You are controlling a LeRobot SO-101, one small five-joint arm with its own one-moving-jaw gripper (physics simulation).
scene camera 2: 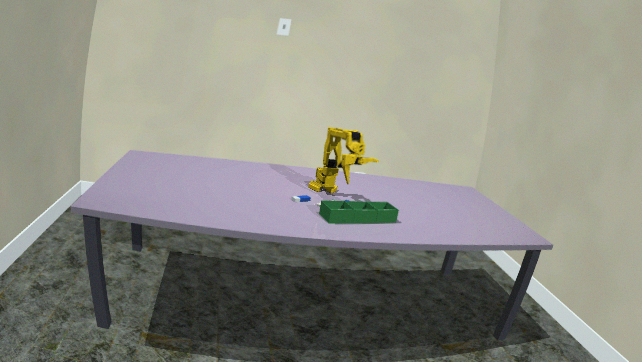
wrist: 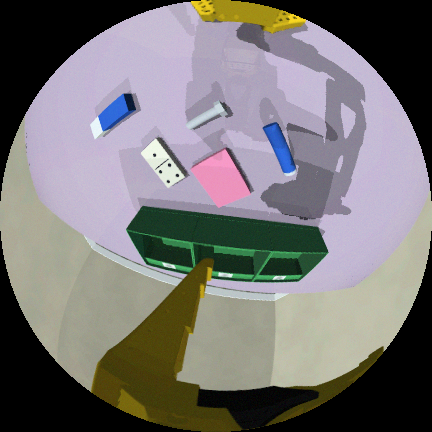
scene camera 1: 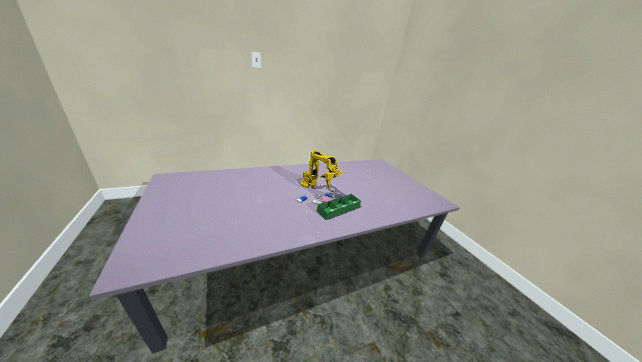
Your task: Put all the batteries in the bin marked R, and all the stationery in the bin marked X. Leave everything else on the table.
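Pixels of known places: hand at its tool point: [scene camera 2: 348, 182] [wrist: 212, 266] [scene camera 1: 329, 188]; arm's base at its link origin: [scene camera 2: 323, 190] [scene camera 1: 309, 185].
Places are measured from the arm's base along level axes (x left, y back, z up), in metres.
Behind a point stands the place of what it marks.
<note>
My gripper [scene camera 1: 337, 180] {y -0.202, x 0.036, z 0.096 m} [scene camera 2: 363, 172] is fully open and empty, high above the table. In the wrist view its fixed jaw [wrist: 155, 325] reaches over the middle of the green three-part bin block [wrist: 225, 235] {y -0.246, x 0.053, z 0.032 m} [scene camera 1: 343, 210] {y -0.328, x 0.071, z 0.021 m} [scene camera 2: 340, 216] {y -0.344, x -0.010, z 0.023 m}. Its three white labels are too small to read. A blue cylinder with a light end, battery-like [wrist: 280, 149] {y -0.150, x 0.071, z 0.014 m} [scene camera 1: 329, 195] {y -0.155, x 0.071, z 0.010 m}, lies at the right. A pink block, like a sticky-note pad [wrist: 221, 177] {y -0.195, x 0.032, z 0.010 m} [scene camera 1: 326, 200] {y -0.200, x 0.029, z 0.009 m}, lies left of it, near the bins. A blue and white eraser [wrist: 116, 112] {y -0.144, x -0.089, z 0.013 m} [scene camera 1: 302, 199] {y -0.156, x -0.106, z 0.009 m} [scene camera 2: 302, 199] {y -0.160, x -0.104, z 0.008 m} lies at the far left.
A white domino [wrist: 163, 162] {y -0.196, x -0.028, z 0.007 m} [scene camera 1: 317, 202] {y -0.205, x -0.031, z 0.008 m} lies between the eraser and the pink block. A grey bolt [wrist: 207, 116] {y -0.144, x 0.006, z 0.009 m} lies beyond the pink block, toward the arm's base [scene camera 2: 325, 181] {y -0.049, x -0.009, z 0.050 m}. All are on the lilac table [scene camera 1: 225, 215] {y -0.186, x -0.517, z 0.000 m} [scene camera 2: 200, 195] {y -0.214, x -0.466, z 0.000 m}.
</note>
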